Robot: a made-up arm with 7 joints. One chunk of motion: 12 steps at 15 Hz.
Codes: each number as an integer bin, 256 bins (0 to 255) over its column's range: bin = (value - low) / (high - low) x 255, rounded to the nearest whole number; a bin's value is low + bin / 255 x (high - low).
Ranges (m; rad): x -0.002..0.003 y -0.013..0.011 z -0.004..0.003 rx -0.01..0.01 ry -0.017..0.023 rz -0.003..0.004
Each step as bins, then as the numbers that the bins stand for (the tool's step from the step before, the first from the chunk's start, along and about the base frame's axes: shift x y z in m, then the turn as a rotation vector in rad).
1 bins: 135 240 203 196 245 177
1 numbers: 0.00065 0.00959 0.00157 0.00537 0.02143 0.00186
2 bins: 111 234 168 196 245 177
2 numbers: 0.00018 0.00902 0.00061 0.00537 0.02143 0.00186
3 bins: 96 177 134 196 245 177
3 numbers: -0.00012 0.00366 -0.00032 0.00537 0.02143 0.00186
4 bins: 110 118 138 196 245 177
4 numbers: 0.00016 -0.00189 -0.00021 0.00537 0.02143 0.00186
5 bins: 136 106 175 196 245 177
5 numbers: 0.00067 -0.00302 0.00080 0.00537 0.02143 0.00186
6 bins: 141 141 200 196 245 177
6 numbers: 0.00076 0.00027 0.00149 0.00537 0.02143 0.00186
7 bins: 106 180 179 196 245 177
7 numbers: 0.00008 0.00394 0.00091 0.00537 0.02143 0.00186
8 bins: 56 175 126 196 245 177
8 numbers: -0.00090 0.00347 -0.00054 0.00537 0.02143 0.00186
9 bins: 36 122 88 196 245 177
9 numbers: -0.00129 -0.00152 -0.00158 0.00537 0.02143 0.00186
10 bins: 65 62 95 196 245 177
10 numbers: -0.00073 -0.00716 -0.00139 0.00537 0.02143 0.00186
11 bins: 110 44 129 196 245 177
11 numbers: 0.00016 -0.00886 -0.00046 0.00537 0.02143 0.00186
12 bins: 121 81 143 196 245 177
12 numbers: 0.00037 -0.00538 -0.00007 0.00537 0.02143 0.00186
